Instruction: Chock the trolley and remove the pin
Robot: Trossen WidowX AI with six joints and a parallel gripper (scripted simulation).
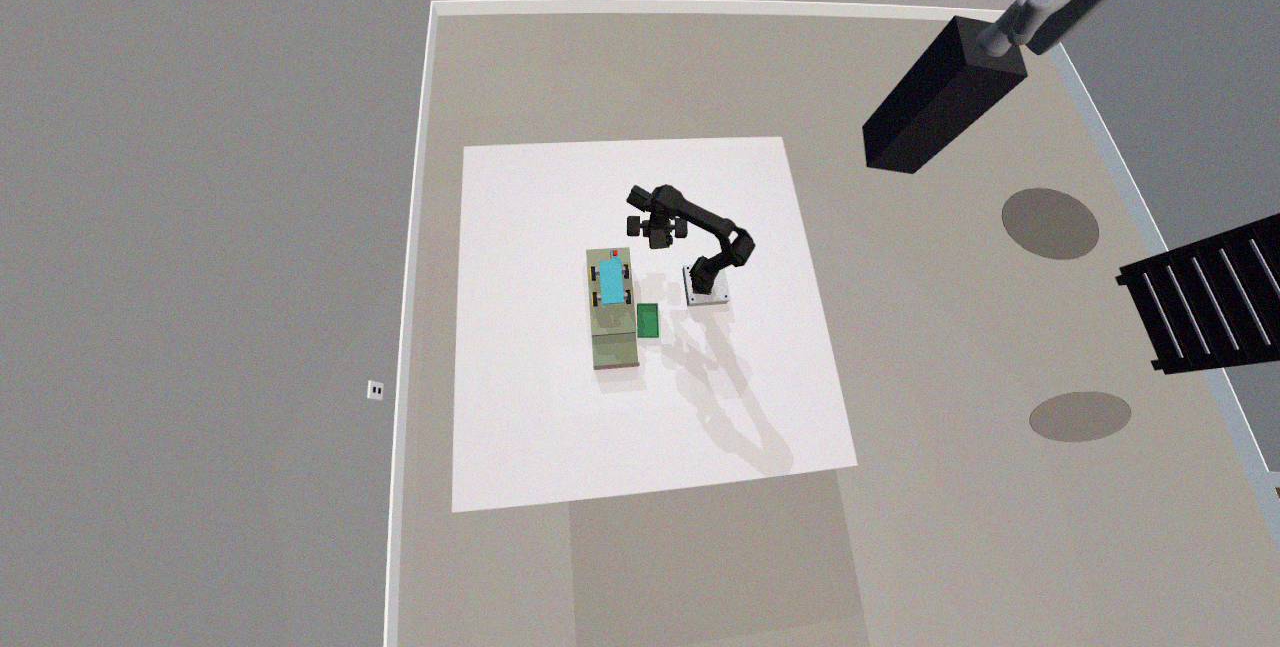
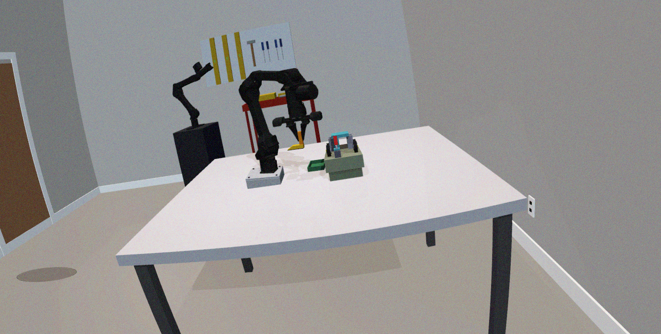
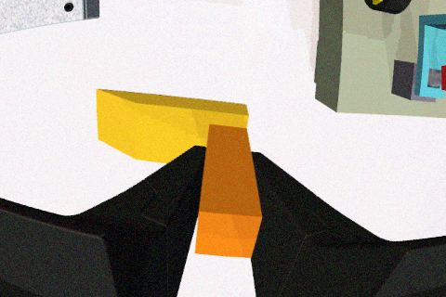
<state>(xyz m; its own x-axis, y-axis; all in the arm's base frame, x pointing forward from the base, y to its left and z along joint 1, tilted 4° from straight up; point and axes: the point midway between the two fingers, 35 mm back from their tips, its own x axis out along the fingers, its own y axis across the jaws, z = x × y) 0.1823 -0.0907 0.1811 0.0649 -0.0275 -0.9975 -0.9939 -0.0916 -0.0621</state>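
Right now my gripper tip is 12 cm short of the cyan trolley, 15 cm to the right of it and 6 cm above it. The rest, counted from my gripper tip: yellow chock (2 cm behind, 1 cm below); olive ramp (12 cm ahead, 16 cm to the left, 13 cm below); red-headed stop pin (12 cm ahead, 5 cm to the left, 5 cm below).
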